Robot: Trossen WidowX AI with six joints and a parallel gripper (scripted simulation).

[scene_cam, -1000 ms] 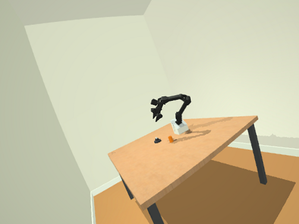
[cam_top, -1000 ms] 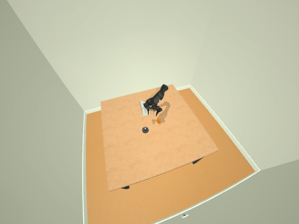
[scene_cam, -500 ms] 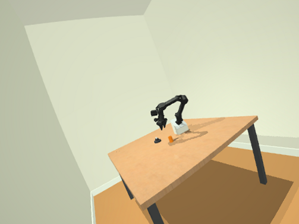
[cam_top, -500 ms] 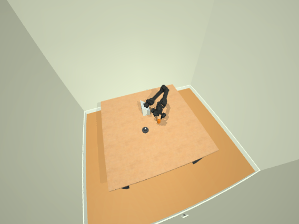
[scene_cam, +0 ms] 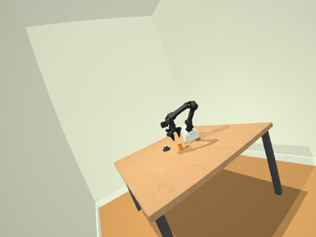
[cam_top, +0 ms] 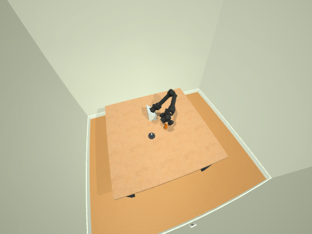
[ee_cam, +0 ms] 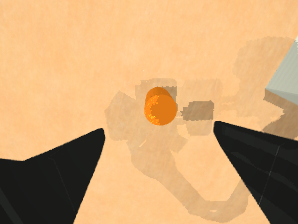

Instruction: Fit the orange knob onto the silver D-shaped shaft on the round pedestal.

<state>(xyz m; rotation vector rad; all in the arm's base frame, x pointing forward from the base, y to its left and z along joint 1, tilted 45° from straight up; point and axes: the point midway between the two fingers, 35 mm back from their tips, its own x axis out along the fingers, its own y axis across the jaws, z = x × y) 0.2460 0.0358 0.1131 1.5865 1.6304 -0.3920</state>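
Now: gripper tip 1 cm past the orange knob and 8 cm above it. Round my gripper tip: pedestal 5 cm ahead, 21 cm to the right, 9 cm below.
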